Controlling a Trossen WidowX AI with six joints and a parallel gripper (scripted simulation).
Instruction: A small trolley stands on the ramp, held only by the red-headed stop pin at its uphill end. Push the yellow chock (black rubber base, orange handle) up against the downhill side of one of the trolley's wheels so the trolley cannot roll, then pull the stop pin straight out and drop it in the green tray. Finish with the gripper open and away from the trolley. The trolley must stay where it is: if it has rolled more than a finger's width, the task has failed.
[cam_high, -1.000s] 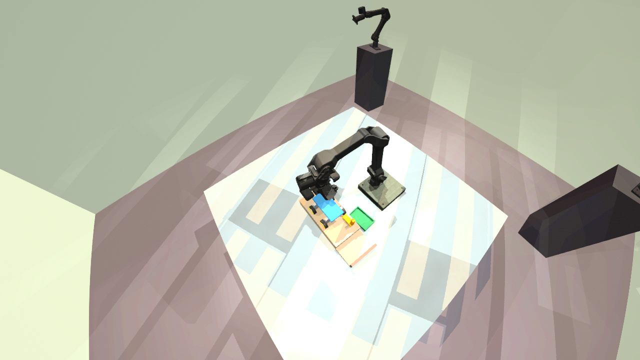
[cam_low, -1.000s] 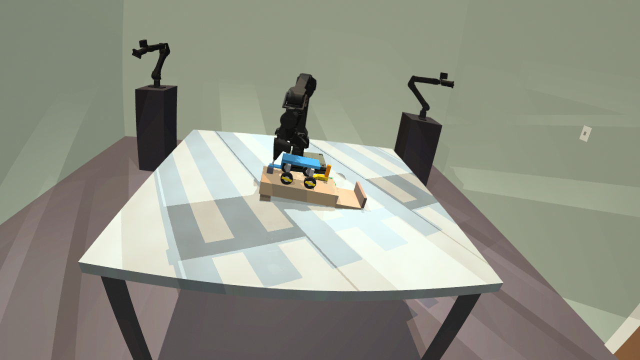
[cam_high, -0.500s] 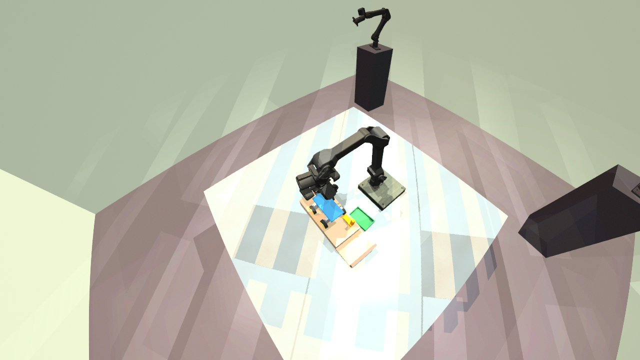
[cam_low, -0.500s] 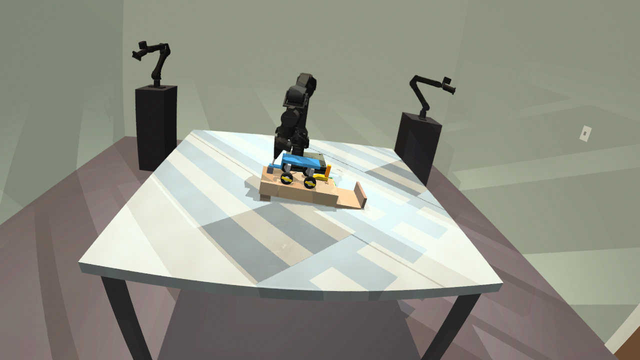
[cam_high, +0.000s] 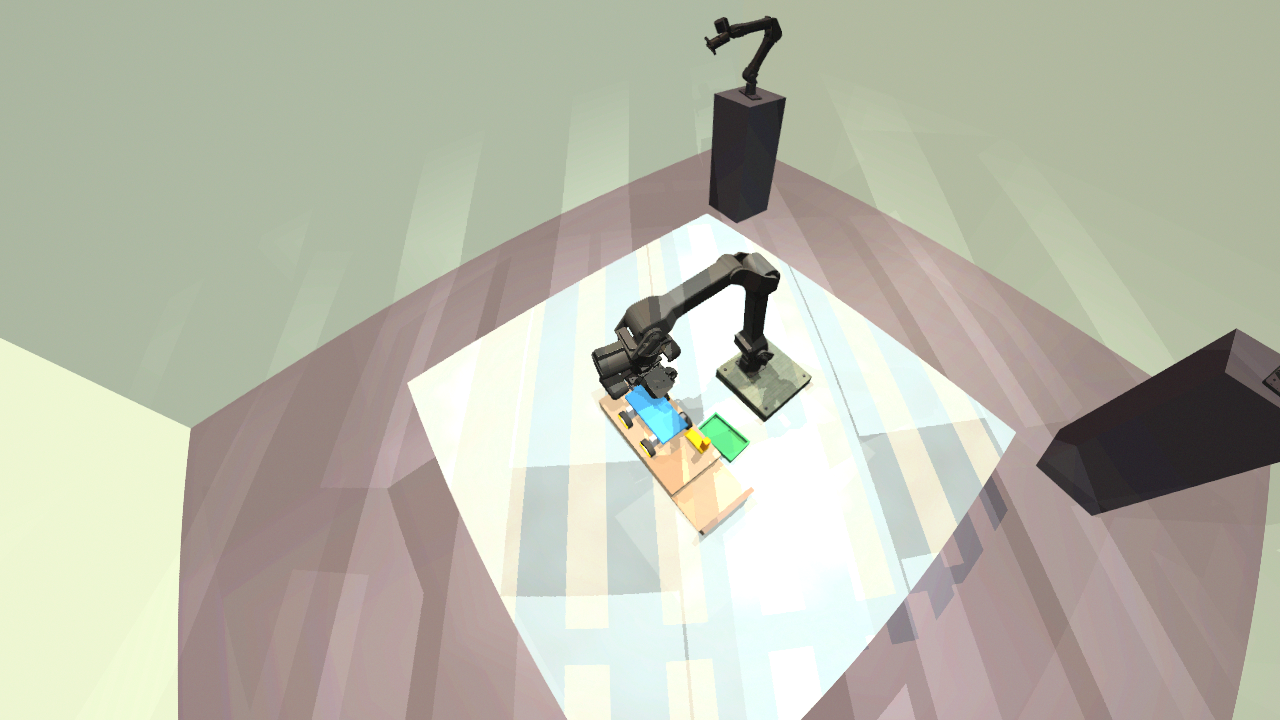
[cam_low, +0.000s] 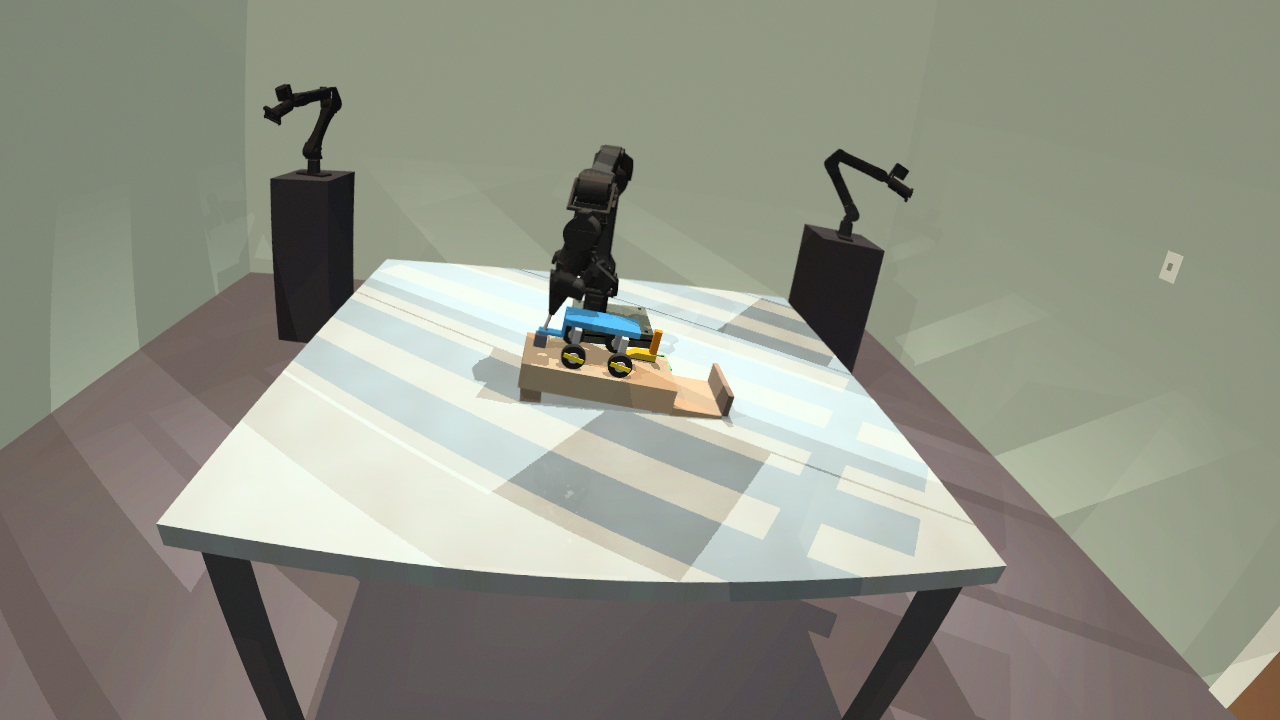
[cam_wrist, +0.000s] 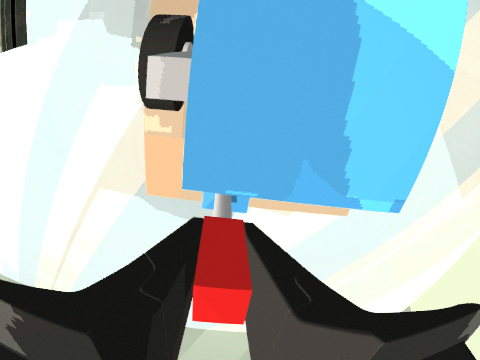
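Right now the green tray is 200 mm to the left of my gripper tip, 160 mm below it and 120 mm behind it. Also, from my gripper tip: red-headed stop pin: right at my gripper tip; then blue trolley: 90 mm to the left, 40 mm below, 20 mm ahead; then ramp: 100 mm to the left, 100 mm below, 20 mm ahead.
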